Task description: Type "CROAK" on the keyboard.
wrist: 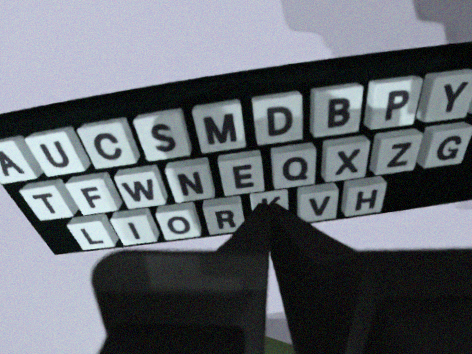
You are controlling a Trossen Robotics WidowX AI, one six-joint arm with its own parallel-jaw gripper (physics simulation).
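Places are measured from the arm's base along level axes (x ahead, y left, z up), in centimetres.
Pixels of known places: gripper, fingertip midpoint: (266, 213).
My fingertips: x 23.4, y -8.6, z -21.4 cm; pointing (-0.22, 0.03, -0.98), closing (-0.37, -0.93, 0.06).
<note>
Ahead of a thing's pixels: the offset from my fingertips to its top centre.
A black keyboard {dy -0.3, dx +2.4, dz +0.4 cm} (150, 92) with pale letter keys lies tilted across the wrist view. In its top row are the A key {dy +8.1, dx +6.7, dz +0.4 cm} (12, 161) at the left edge and the C key {dy +4.1, dx +5.6, dz +0.4 cm} (107, 145). In its bottom row are the O key {dy +3.7, dx +1.3, dz +0.4 cm} (179, 223), the R key {dy +1.7, dx +0.8, dz +0.4 cm} (224, 219) and the K key {dy -0.2, dx +0.3, dz +0.0 cm} (270, 196). My gripper (267, 213) is shut and empty. Its fingertips stand over the K key and hide the lower part of its letter. Whether the tips touch the key I cannot tell.
The V key {dy -2.2, dx -0.3, dz +0.4 cm} (318, 204) is right of the fingertips, with the H key {dy -4.2, dx -0.8, dz +0.4 cm} (365, 197) beyond it. The E key {dy +0.2, dx +2.5, dz +0.4 cm} (242, 176) and the Q key {dy -1.7, dx +2.0, dz +0.4 cm} (294, 169) are in the row above. A pale surface surrounds the keyboard, with grey shadows at the top right. A green patch (278, 346) shows at the bottom.
</note>
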